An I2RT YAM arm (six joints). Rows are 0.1 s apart.
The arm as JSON. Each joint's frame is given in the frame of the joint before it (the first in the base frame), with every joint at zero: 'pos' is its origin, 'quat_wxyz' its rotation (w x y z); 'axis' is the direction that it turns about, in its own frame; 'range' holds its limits. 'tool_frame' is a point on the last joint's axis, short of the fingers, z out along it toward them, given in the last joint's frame.
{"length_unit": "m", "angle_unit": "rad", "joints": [
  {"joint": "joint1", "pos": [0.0, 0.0, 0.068], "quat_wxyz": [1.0, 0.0, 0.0, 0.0], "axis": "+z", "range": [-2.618, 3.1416]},
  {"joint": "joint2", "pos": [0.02, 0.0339, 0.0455], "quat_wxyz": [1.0, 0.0, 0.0, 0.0], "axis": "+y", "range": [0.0, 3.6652]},
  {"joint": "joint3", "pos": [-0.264, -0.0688, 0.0], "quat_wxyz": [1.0, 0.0, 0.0, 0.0], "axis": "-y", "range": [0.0, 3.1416]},
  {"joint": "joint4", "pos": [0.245, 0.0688, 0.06], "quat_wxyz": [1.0, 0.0, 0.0, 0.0], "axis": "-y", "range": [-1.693, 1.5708]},
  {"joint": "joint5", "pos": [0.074, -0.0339, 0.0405], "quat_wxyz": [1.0, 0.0, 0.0, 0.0], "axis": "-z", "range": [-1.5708, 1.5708]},
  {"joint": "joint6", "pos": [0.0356, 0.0, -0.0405], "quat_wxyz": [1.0, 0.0, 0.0, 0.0], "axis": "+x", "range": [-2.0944, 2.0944]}
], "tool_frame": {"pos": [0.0, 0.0, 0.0], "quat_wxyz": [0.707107, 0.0, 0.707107, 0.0]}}
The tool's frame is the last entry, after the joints.
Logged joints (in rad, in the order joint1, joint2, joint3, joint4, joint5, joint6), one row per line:
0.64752 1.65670 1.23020 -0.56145 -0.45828 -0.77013
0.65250 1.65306 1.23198 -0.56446 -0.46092 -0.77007
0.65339 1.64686 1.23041 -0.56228 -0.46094 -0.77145
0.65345 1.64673 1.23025 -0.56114 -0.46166 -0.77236
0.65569 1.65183 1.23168 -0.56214 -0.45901 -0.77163
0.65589 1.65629 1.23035 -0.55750 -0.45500 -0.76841
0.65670 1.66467 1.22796 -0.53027 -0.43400 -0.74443
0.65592 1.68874 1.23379 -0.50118 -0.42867 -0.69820
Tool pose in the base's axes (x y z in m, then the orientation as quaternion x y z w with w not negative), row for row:
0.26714 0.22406 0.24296 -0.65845 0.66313 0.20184 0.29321
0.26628 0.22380 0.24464 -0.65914 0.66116 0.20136 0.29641
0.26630 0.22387 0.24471 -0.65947 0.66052 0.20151 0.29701
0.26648 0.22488 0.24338 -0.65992 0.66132 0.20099 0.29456
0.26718 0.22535 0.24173 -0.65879 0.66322 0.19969 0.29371
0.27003 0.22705 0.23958 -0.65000 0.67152 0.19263 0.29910
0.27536 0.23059 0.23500 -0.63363 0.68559 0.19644 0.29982
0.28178 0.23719 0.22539 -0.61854 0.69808 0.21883 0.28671
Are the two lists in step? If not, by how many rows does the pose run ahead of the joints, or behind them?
The pose runs 1 row ahead of the joints: the pose in row i belongs to the joints in row i + 1.
